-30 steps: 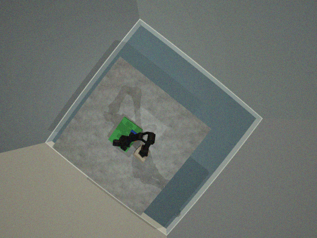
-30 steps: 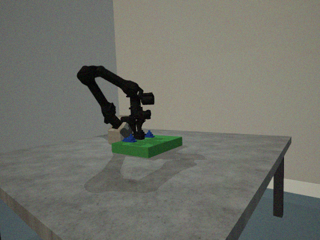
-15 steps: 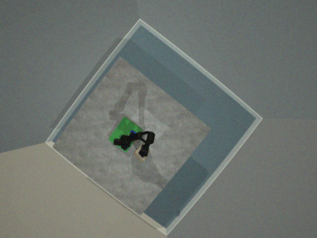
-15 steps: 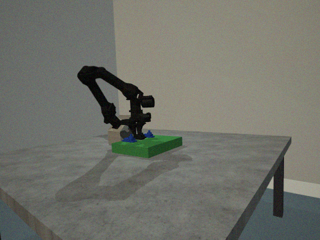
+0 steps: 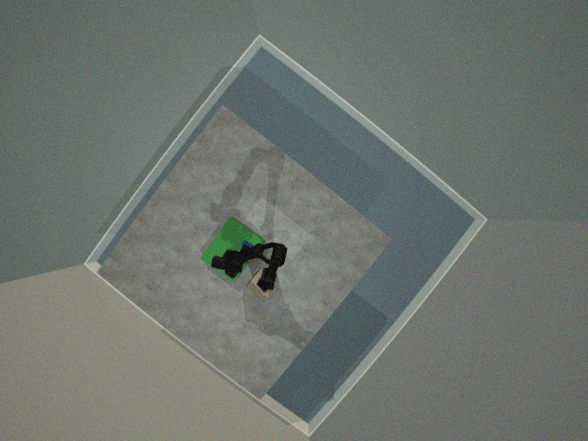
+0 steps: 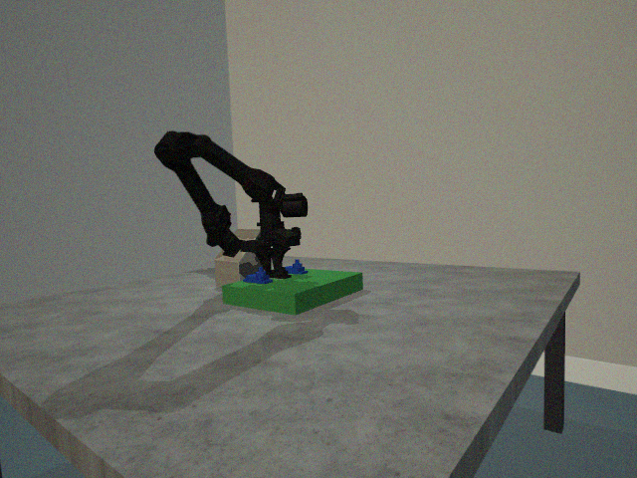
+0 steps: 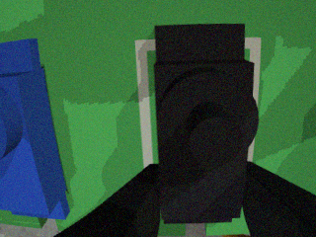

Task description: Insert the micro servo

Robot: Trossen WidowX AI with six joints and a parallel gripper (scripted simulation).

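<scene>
My gripper tip is 120 mm short of the green deck, 20 mm to the right of it and 30 mm above it.
</scene>
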